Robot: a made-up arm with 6 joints.
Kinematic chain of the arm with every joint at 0, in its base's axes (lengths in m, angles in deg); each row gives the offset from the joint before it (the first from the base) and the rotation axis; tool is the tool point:
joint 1: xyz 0 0 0.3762 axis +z
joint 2: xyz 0 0 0 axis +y
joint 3: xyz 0 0 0.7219 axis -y
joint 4: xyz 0 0 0 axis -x
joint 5: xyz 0.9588 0 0 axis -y
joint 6: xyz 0 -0.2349 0 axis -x
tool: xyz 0 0 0
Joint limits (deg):
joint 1: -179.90..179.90
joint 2: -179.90..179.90
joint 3: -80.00..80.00
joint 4: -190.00..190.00
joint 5: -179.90..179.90
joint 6: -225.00..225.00
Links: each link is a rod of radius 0.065 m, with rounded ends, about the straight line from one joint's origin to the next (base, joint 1, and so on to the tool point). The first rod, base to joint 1, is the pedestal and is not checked.
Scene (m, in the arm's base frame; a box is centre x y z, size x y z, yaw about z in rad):
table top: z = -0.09
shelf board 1: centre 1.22 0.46 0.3 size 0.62 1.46 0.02 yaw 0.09
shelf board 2: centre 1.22 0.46 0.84 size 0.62 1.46 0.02 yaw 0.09
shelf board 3: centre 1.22 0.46 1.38 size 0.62 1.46 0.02 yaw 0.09
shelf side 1: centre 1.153 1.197 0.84 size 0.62 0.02 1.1 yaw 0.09
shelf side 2: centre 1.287 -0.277 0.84 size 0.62 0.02 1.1 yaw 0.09
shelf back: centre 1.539 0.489 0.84 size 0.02 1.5 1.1 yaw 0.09
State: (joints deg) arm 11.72 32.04 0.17 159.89 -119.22 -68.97
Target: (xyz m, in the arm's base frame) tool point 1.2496 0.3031 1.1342
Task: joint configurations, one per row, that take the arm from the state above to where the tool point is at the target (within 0.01 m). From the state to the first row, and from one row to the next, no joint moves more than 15 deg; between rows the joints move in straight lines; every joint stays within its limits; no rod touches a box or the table.
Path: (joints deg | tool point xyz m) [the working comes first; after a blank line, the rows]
Joints at the target: 4.23 25.42 25.48 153.48 -119.22 -68.97
Straight joint move there: touches shelf board 2.

1: 12.98 20.20 -13.46 163.11 -119.22 -68.97 | 1.0069 0.4628 0.5791
2: 14.23 8.36 -27.09 166.33 -119.22 -68.97 | 0.8339 0.4470 0.5796
3: 15.49 -3.48 -40.72 169.56 -119.22 -68.97 | 0.6565 0.4217 0.5504
4: 8.82 -13.19 -31.02 166.54 -119.22 -68.97 | 0.7207 0.3430 0.8375
5: 2.15 -22.90 -21.32 163.52 -119.22 -68.97 | 0.6668 0.2504 1.1343
6: 2.67 -10.82 -9.62 161.01 -119.22 -68.97 | 0.8102 0.2601 1.1818
7: 3.19 1.26 2.08 158.50 -119.22 -68.97 | 0.9597 0.2724 1.1977
8: 3.71 13.34 13.78 155.99 -119.22 -68.97 | 1.1084 0.2869 1.1816
9: 4.23 25.42 25.48 153.48 -119.22 -68.97 | 1.2496 0.3032 1.1341

